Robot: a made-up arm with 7 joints.
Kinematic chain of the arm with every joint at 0, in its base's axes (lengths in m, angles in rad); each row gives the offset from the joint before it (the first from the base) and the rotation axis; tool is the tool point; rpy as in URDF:
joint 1: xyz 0 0 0.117 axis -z
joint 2: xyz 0 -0.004 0.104 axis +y
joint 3: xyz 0 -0.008 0.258 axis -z
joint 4: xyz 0 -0.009 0.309 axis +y
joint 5: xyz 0 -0.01 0.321 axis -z
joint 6: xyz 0 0 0.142 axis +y
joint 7: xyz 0 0 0.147 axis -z
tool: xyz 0 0 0 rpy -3.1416 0 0
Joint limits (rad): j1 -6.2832..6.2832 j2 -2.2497..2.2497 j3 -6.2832..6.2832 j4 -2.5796..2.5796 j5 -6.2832..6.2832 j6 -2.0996..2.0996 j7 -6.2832..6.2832
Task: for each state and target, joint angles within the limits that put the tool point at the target. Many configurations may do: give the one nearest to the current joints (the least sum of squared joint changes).
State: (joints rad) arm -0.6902 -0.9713 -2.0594 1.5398 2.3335 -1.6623 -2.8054
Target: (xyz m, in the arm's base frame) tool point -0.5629 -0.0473 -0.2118
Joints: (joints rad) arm -0.5767 -1.6342 -2.3392 1.4638 2.2649 -1.5111 -2.8054
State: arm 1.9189 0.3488 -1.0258 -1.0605 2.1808 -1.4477 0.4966
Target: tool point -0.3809 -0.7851 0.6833
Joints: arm 1.6871 1.2555 -1.2623 -0.9261 2.2869 -1.5203 0.4966
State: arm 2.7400 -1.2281 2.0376 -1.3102 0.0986 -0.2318 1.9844
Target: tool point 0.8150 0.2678 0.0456
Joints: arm 2.0743 -1.7411 1.4872 -1.3685 0.0627 -0.2815 1.9844
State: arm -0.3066 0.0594 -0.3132 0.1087 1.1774 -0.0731 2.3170
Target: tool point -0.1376 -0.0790 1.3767
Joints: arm -0.3016 -0.0277 -0.3042 -0.1819 1.1648 -0.2566 2.3170
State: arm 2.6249 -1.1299 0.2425 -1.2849 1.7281 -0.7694 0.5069
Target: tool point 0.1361 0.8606 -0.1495
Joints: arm 1.8251 -1.3555 -0.2472 -1.2447 1.7473 -0.6054 0.5069
